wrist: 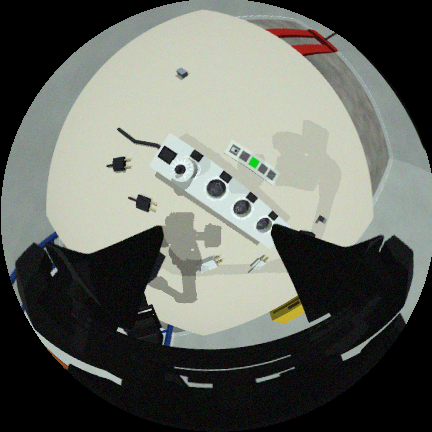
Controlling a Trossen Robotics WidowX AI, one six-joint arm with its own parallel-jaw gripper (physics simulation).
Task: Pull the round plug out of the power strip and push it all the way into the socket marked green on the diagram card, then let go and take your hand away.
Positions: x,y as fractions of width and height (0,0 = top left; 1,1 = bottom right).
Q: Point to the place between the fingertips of the gripper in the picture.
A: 0.50,0.53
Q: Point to a diagram card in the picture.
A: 0.55,0.35
